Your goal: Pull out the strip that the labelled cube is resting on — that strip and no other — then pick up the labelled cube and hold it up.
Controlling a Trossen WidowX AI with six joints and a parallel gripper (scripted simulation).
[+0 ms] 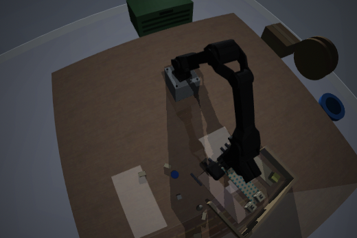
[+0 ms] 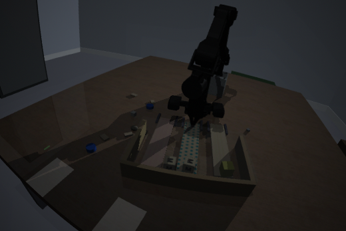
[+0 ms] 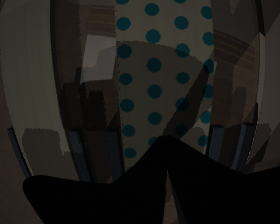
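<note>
Now: gripper tip 9 cm short of the dotted strip. Also, from my gripper tip: small white cube: 22 cm to the right.
</note>
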